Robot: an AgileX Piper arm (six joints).
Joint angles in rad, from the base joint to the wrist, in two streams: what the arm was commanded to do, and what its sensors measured. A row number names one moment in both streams.
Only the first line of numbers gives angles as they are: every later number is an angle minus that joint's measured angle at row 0.
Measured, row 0:
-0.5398, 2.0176, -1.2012, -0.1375, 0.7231, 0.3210
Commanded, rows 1 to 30:
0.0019, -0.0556, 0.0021, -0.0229, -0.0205, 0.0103
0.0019, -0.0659, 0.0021, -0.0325, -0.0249, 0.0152
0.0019, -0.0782, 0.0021, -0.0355, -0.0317, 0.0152
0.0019, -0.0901, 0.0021, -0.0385, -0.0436, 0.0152
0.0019, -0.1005, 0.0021, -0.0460, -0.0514, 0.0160
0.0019, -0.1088, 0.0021, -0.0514, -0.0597, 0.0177
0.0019, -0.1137, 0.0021, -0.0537, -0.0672, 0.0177
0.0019, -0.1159, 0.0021, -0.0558, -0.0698, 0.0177
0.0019, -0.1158, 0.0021, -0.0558, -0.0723, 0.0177
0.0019, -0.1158, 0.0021, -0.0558, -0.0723, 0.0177
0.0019, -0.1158, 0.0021, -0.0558, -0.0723, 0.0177
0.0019, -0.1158, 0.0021, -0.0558, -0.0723, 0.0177
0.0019, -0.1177, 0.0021, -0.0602, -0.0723, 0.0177
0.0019, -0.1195, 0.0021, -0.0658, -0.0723, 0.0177
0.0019, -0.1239, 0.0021, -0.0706, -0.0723, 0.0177
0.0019, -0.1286, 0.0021, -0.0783, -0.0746, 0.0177
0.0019, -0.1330, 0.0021, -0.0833, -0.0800, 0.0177
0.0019, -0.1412, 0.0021, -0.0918, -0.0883, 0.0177
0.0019, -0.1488, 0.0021, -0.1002, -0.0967, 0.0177
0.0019, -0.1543, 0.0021, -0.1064, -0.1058, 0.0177
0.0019, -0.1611, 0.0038, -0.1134, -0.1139, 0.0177
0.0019, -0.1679, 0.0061, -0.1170, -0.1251, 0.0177
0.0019, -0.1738, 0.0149, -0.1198, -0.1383, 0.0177
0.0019, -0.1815, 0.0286, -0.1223, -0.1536, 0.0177
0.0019, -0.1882, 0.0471, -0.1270, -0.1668, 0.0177
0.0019, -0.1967, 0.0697, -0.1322, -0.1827, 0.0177
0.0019, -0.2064, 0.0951, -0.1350, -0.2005, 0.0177
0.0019, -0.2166, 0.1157, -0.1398, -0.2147, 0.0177
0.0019, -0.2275, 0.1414, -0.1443, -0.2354, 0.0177
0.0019, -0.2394, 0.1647, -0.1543, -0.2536, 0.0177
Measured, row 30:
0.0000, -0.1968, 0.0837, -0.1216, -0.1854, 0.0174
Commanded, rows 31 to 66:
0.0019, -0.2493, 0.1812, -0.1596, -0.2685, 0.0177
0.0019, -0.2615, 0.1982, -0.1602, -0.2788, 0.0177
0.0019, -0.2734, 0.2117, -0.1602, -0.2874, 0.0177
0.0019, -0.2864, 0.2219, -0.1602, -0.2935, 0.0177
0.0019, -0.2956, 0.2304, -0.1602, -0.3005, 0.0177
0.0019, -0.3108, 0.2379, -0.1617, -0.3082, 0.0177
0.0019, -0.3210, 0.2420, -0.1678, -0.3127, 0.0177
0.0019, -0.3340, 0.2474, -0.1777, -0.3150, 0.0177
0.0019, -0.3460, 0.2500, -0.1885, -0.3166, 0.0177
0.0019, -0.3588, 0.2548, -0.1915, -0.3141, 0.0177
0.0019, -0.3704, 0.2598, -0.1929, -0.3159, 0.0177
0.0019, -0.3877, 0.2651, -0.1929, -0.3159, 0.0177
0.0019, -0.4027, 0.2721, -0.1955, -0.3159, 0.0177
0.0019, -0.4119, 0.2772, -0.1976, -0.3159, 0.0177
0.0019, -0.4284, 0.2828, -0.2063, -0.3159, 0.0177
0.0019, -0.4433, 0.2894, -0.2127, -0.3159, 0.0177
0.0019, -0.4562, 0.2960, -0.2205, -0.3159, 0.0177
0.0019, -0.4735, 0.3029, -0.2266, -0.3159, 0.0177
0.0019, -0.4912, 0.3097, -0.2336, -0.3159, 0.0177
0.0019, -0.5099, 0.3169, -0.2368, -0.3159, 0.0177
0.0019, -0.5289, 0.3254, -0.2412, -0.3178, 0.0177
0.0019, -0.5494, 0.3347, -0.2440, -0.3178, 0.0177
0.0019, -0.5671, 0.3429, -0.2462, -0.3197, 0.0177
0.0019, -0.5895, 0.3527, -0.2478, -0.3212, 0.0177
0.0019, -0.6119, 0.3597, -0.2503, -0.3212, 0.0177
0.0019, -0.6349, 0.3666, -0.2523, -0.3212, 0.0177
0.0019, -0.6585, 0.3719, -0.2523, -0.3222, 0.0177
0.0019, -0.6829, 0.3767, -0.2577, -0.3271, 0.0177
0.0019, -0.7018, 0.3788, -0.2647, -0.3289, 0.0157
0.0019, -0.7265, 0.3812, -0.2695, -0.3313, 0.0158
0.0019, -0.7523, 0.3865, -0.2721, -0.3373, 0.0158
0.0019, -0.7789, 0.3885, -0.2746, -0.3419, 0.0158
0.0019, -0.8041, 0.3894, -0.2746, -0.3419, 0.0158
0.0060, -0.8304, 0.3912, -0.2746, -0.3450, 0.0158
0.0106, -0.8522, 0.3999, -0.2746, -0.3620, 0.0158
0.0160, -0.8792, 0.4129, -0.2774, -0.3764, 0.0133
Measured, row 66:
0.0000, -0.7865, 0.3868, -0.2626, -0.3281, 0.0174
